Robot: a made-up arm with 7 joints.
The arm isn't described. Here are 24 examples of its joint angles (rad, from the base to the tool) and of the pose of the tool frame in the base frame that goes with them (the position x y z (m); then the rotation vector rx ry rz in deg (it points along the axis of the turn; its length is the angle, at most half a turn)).
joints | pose
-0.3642 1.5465 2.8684 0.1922 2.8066 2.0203 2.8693 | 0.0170 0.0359 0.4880 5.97 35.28 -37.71
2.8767 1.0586 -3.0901 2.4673 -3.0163 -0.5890 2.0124 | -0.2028 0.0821 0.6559 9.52 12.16 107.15
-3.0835 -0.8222 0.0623 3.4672 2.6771 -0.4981 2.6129 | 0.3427 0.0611 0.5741 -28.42 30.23 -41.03
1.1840 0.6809 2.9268 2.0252 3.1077 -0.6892 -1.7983 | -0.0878 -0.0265 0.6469 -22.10 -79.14 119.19
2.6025 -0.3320 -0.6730 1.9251 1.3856 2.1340 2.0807 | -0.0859 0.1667 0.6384 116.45 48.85 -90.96
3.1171 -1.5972 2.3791 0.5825 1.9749 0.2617 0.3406 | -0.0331 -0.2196 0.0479 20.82 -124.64 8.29
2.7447 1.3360 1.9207 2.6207 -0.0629 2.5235 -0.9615 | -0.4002 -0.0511 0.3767 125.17 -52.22 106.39
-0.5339 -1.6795 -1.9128 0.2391 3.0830 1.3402 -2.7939 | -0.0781 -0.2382 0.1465 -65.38 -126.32 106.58
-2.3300 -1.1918 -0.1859 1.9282 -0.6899 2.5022 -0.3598 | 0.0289 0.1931 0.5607 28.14 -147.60 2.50
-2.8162 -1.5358 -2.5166 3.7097 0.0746 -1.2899 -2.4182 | 0.3170 0.0069 0.3542 36.56 -26.96 54.31
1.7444 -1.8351 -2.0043 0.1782 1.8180 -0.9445 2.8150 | 0.0778 0.0422 0.0777 -77.85 -91.24 -13.72
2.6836 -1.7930 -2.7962 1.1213 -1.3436 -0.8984 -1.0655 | 0.2073 0.1205 -0.0712 -85.92 -89.53 -79.05
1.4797 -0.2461 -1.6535 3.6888 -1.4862 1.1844 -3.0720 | -0.1493 -0.1408 0.6729 82.57 28.56 -58.86
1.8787 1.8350 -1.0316 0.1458 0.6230 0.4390 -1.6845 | 0.1946 -0.0506 0.1640 63.79 62.24 -72.67
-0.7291 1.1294 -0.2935 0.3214 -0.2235 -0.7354 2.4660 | 0.0773 -0.1539 -0.0177 -2.50 -172.48 2.26
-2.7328 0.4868 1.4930 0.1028 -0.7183 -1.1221 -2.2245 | 0.1140 -0.1960 0.2781 72.08 63.25 33.85
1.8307 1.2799 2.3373 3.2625 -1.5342 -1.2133 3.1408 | -0.0278 0.3840 0.4073 26.96 46.94 106.58
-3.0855 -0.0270 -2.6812 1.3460 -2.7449 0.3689 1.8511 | 0.3435 0.2060 0.3917 87.51 64.34 115.00
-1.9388 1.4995 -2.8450 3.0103 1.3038 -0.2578 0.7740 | -0.1261 -0.5062 0.3213 71.72 -34.69 29.36
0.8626 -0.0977 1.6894 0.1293 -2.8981 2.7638 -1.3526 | -0.1857 0.1419 0.2933 -12.80 -7.45 54.12
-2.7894 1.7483 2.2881 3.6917 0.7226 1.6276 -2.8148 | -0.4702 -0.0803 0.1384 10.26 -28.86 16.52
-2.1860 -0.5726 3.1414 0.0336 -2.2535 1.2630 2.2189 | 0.0940 0.0551 0.0614 106.91 78.47 48.71
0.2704 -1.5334 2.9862 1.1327 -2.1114 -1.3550 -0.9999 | -0.1446 -0.0830 -0.0197 108.79 -8.10 76.24
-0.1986 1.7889 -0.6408 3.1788 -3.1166 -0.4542 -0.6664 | 0.4490 -0.1519 0.0332 -58.67 119.55 -59.98
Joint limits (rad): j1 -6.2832..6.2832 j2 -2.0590..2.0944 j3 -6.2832..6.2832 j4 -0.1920..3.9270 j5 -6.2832..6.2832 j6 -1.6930..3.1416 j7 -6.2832..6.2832
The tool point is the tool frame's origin. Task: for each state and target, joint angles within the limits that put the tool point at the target. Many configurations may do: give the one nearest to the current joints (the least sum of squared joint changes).
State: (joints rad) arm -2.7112 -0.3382 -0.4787 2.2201 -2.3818 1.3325 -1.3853
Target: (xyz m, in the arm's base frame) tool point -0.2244 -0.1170 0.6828
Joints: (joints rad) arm -2.4133 -0.2652 -0.0501 1.7637 -2.3378 1.3022 -1.3853
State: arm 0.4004 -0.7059 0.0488 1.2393 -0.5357 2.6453 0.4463
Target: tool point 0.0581 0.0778 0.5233
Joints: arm 0.4962 -0.7155 0.3315 1.4423 -0.5027 2.5627 0.4463
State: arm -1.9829 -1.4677 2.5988 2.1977 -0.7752 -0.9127 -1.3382
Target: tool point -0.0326 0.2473 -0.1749
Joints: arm -1.5880 -1.9974 2.9450 1.8660 -1.0205 -1.0206 -1.3382
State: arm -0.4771 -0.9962 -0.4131 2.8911 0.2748 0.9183 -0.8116
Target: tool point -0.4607 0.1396 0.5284
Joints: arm -0.4087 -1.2154 -0.4537 2.8400 0.2743 0.7590 -0.8116
